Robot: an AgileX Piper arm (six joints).
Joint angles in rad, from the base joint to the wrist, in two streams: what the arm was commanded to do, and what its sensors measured. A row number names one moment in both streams.
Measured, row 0:
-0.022, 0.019, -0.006, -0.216, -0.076, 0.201
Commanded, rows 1 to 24:
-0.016, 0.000, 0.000, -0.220, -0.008, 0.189
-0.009, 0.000, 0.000, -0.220, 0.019, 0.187
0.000, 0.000, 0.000, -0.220, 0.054, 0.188
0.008, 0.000, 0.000, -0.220, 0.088, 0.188
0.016, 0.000, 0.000, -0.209, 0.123, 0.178
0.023, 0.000, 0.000, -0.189, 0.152, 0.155
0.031, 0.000, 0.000, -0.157, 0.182, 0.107
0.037, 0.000, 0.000, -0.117, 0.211, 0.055
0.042, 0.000, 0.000, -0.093, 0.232, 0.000
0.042, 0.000, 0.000, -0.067, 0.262, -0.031
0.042, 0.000, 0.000, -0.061, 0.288, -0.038
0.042, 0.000, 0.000, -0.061, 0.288, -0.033
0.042, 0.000, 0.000, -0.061, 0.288, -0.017
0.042, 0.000, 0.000, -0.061, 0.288, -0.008
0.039, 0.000, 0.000, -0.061, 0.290, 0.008
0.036, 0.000, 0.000, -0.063, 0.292, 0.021
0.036, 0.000, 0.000, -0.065, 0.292, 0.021
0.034, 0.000, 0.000, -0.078, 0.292, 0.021
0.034, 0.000, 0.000, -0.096, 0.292, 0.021
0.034, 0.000, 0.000, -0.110, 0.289, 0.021
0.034, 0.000, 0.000, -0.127, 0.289, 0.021
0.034, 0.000, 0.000, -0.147, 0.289, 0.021
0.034, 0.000, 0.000, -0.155, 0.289, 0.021
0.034, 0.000, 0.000, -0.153, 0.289, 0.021
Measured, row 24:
0.039, 0.003, -0.004, -0.111, 0.288, 0.014
